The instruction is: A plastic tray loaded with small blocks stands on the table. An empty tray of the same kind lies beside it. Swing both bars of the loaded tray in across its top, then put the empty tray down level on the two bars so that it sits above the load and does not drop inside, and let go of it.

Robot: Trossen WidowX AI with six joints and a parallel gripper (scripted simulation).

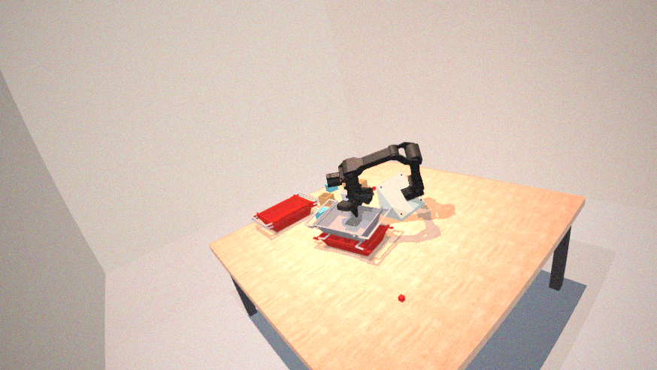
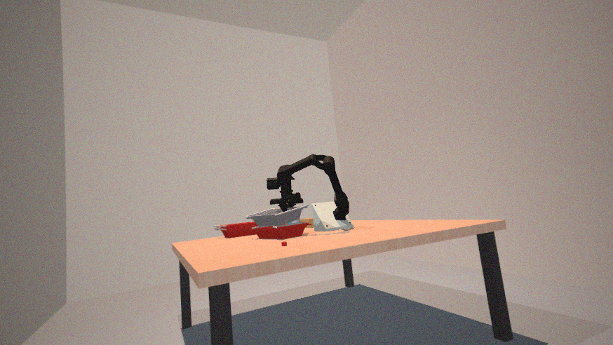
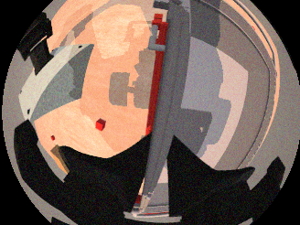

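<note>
Now: the grey tray 70 mm ahead of my gripper tip, 20 mm to the left of it and 20 mm above it. Also, from my gripper tip: small red cube 420 mm to the left, 160 mm ahead, 90 mm below; then tan box 410 mm to the right, 80 mm below, 80 mm behind.
</note>
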